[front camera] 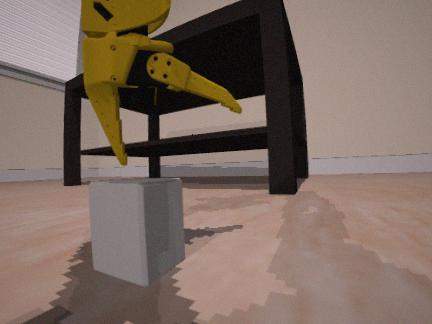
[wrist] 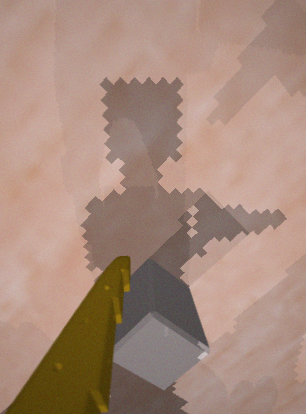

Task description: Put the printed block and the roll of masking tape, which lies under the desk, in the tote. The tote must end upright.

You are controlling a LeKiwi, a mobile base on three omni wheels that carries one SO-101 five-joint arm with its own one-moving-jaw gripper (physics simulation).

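Places are measured from the arm's base along level axes (x right, y ahead, z up), in millimetres.
Pixels of known places: hand, its tool point: (front camera: pixel 126 159) (wrist: pixel 129 268).
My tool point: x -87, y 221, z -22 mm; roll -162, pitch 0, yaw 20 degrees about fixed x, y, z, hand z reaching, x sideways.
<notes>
Ahead of a thing's pixels: the offset from my tool point to its top centre. "pt": to the spot under its first point. Level surfaces: height alone.
The printed block {dx +32, dy -54, dz -15 mm} (front camera: pixel 117 230) (wrist: pixel 160 350), a light grey box with rounded edges, stands upright on the floor in front of the desk {pt dx +202, dy +233, dz +70 mm} (front camera: pixel 280 125). My gripper (front camera: pixel 181 136) is wide open and empty. Its fixed jaw points down, with the tip a little above the block's top in the front view, and its moving jaw is swung out to the right. In the wrist view one notched jaw shows at the lower left, overlapping the block's left side in the picture. The roll of masking tape and the tote do not show in either view.
The black desk stands behind the block, with thick legs and a low shelf (front camera: pixel 215 141). A beige wall with a pale baseboard (front camera: pixel 370 165) runs behind it. A white blind (front camera: pixel 35 40) is at the upper left. Shadows of the arm fall on the floor {dz -68 mm} (front camera: pixel 390 225) (wrist: pixel 30 125).
</notes>
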